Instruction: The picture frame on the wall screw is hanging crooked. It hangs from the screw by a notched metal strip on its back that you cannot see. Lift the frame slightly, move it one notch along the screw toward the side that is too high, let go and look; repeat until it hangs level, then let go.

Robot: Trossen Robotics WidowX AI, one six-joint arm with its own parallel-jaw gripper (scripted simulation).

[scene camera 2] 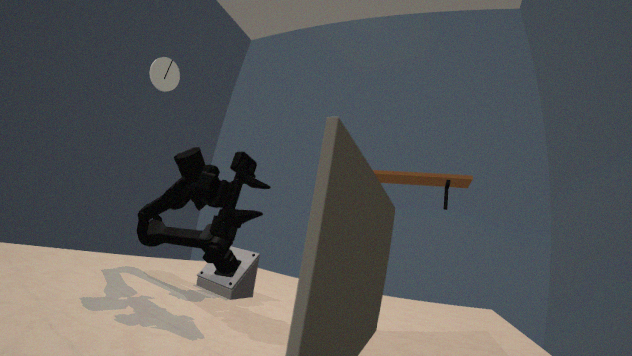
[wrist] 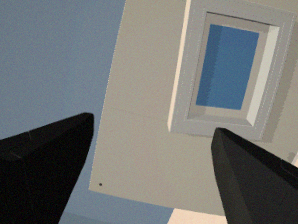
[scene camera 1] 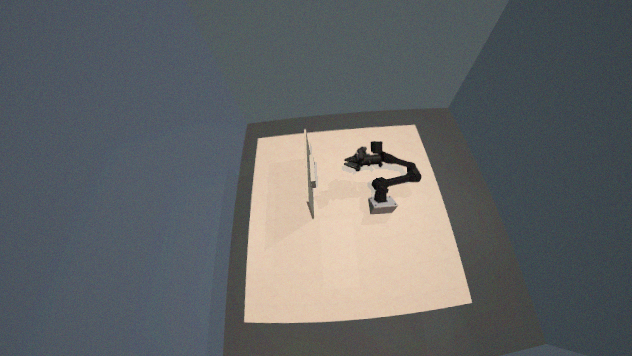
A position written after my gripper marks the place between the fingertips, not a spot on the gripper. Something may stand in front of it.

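Scene camera 2 shows me my gripper [scene camera 2: 265, 200] and a wall panel [scene camera 2: 344, 263]. There is a picture frame [wrist: 229, 67] too, though scene camera 2 does not show it, hidden as it is by the wall panel. In the wrist view, I see my gripper [wrist: 154, 130] as well as the wall panel [wrist: 136, 157].
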